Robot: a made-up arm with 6 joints.
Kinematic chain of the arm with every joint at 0, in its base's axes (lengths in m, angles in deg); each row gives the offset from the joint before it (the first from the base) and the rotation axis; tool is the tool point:
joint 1: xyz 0 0 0.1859 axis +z
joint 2: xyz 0 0 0 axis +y
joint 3: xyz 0 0 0.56 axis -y
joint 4: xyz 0 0 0 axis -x
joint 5: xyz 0.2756 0 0 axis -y
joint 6: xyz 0 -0.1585 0 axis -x
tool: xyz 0 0 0
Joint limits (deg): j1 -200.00..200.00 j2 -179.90..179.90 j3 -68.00..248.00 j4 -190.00..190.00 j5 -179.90..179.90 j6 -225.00..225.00
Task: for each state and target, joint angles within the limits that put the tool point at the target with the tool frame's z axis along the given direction. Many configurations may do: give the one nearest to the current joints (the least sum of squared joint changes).
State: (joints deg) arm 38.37 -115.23 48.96 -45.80 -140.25 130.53
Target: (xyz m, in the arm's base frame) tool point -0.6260 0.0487 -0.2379 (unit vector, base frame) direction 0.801 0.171 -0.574
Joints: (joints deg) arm -15.47 -144.68 49.44 -40.75 -118.69 130.03
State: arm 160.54 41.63 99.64 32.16 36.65 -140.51
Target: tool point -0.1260 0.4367 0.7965 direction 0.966 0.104 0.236
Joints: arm 121.35 55.53 129.36 41.03 26.07 -104.70
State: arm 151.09 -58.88 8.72 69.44 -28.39 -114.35
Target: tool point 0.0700 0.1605 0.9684 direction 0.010 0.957 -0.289
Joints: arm 198.78 -23.72 26.22 35.26 -41.88 -129.62
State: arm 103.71 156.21 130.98 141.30 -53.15 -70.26
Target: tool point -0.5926 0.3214 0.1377 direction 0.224 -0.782 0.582
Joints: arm 142.49 120.60 149.63 131.93 -56.42 -110.31
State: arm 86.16 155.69 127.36 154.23 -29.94 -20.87
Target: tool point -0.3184 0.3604 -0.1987 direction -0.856 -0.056 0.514
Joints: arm 121.61 159.10 159.75 121.28 -46.67 -56.01
